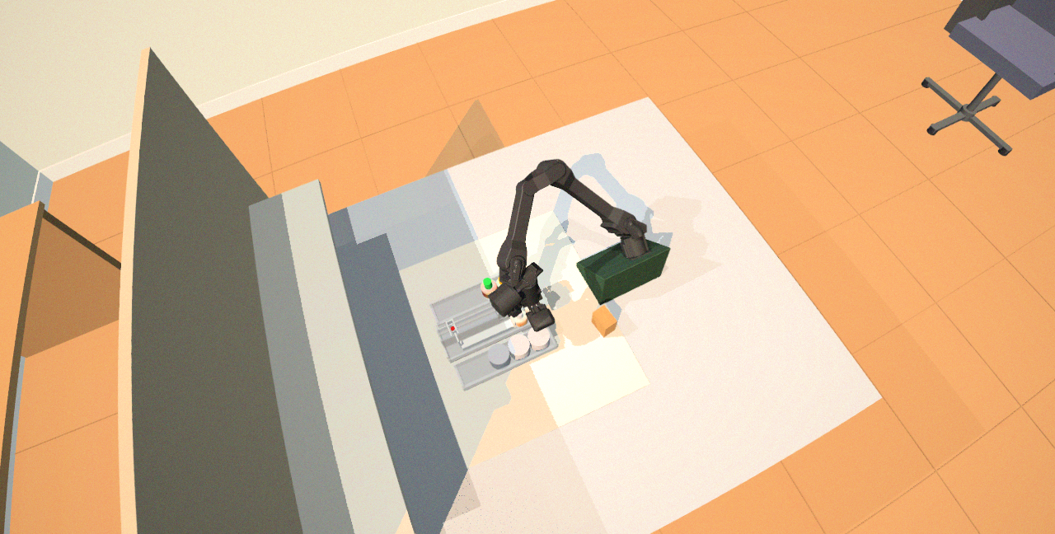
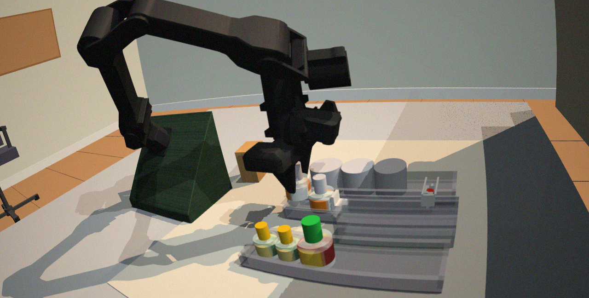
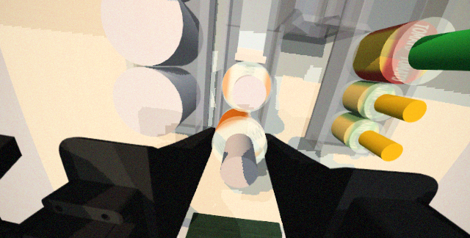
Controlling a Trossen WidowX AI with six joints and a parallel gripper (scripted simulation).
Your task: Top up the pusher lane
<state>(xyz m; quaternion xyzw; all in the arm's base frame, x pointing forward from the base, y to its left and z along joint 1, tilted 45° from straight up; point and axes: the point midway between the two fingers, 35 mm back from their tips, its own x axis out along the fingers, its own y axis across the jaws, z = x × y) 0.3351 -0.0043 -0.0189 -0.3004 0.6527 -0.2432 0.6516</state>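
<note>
My gripper tip is now 160 mm short of the sprung lane, 30 mm above it and 20 mm to the left of it. The rest, counted from my gripper tip: pusher plate (150 mm ahead, 20 mm to the right).
</note>
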